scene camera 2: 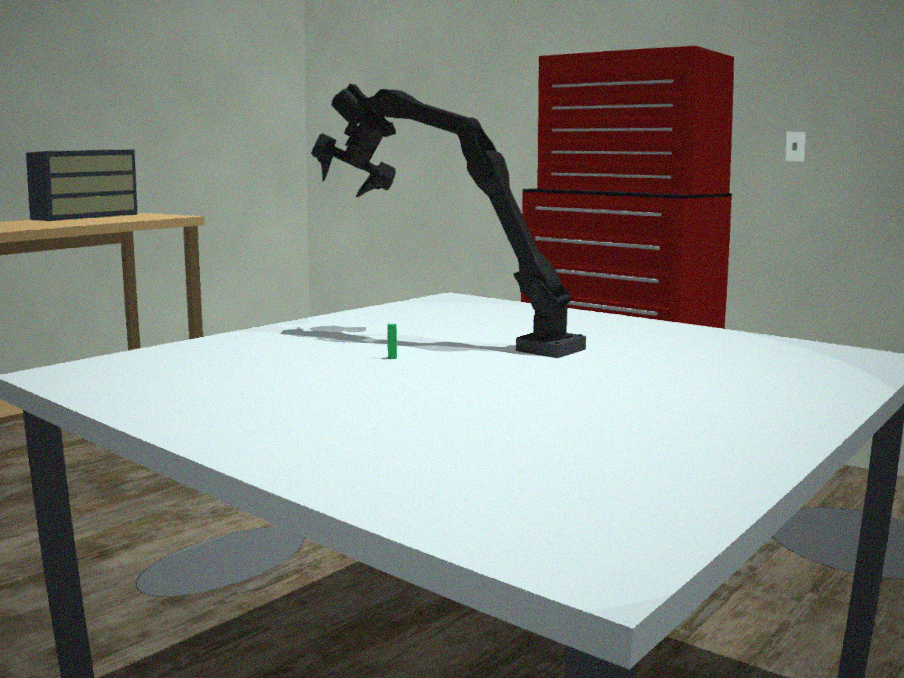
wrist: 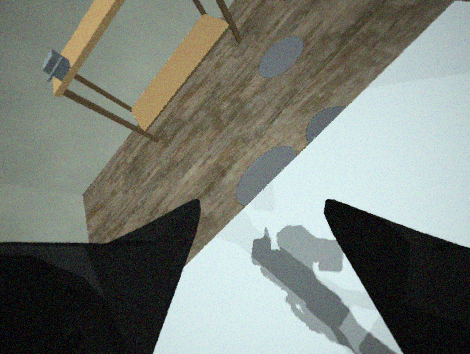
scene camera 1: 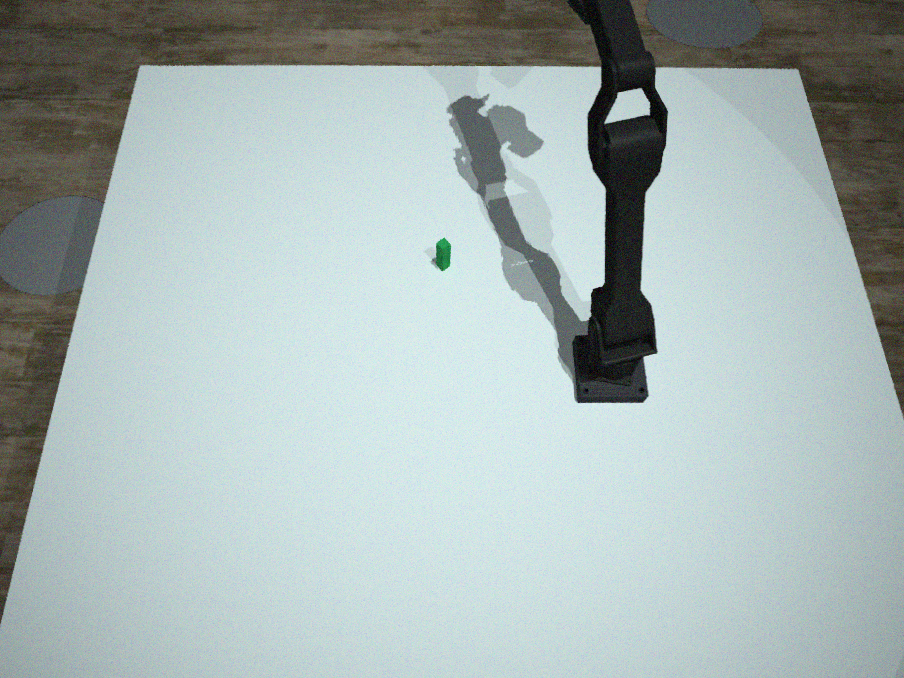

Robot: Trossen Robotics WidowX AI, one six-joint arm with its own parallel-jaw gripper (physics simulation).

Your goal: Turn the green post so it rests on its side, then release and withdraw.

Observation:
I see my gripper (scene camera 2: 340, 188).
My gripper shows as well in the wrist view (wrist: 261, 205).

